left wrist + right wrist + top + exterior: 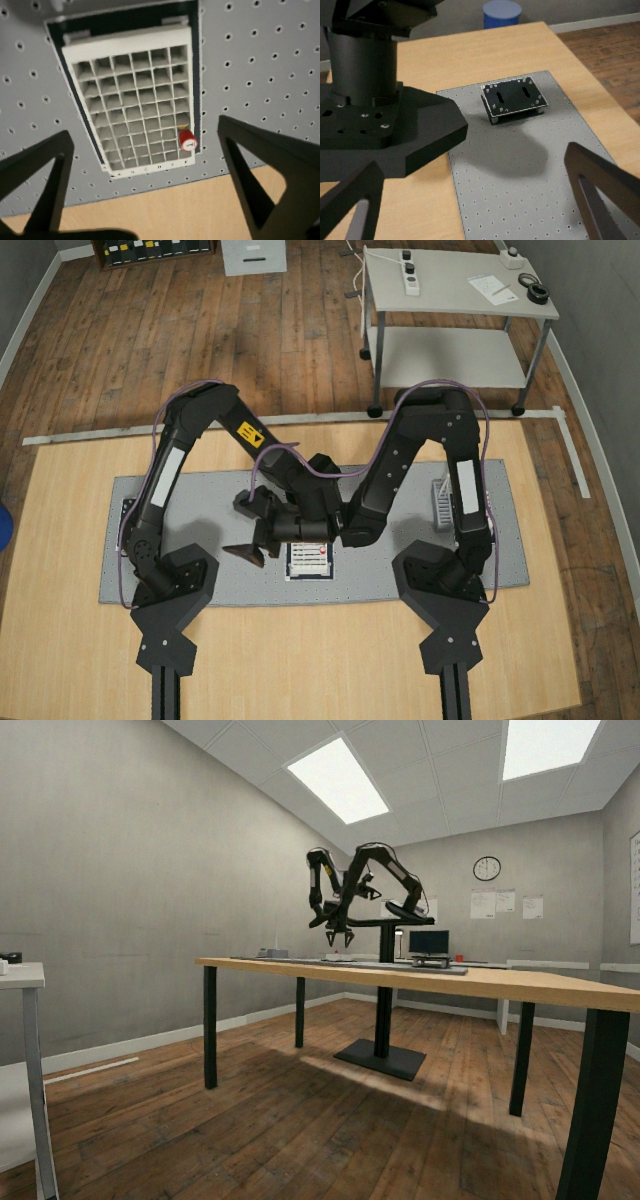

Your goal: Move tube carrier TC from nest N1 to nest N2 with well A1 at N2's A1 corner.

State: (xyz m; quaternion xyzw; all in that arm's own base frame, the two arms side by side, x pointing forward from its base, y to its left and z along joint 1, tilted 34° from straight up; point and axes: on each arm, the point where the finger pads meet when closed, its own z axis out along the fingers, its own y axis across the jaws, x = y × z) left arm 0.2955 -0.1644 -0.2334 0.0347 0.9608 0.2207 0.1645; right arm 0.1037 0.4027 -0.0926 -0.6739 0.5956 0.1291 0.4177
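The white tube carrier TC is 10 mm behind my left hand and 60 mm below it. From my left hand the other things lie so: grey forceps holder H1: 90 mm ahead, 350 mm to the right, 70 mm below; transfer nest N1: 10 mm behind, 80 mm below; black raised nest N2: 50 mm ahead, 460 mm to the left, 40 mm below.
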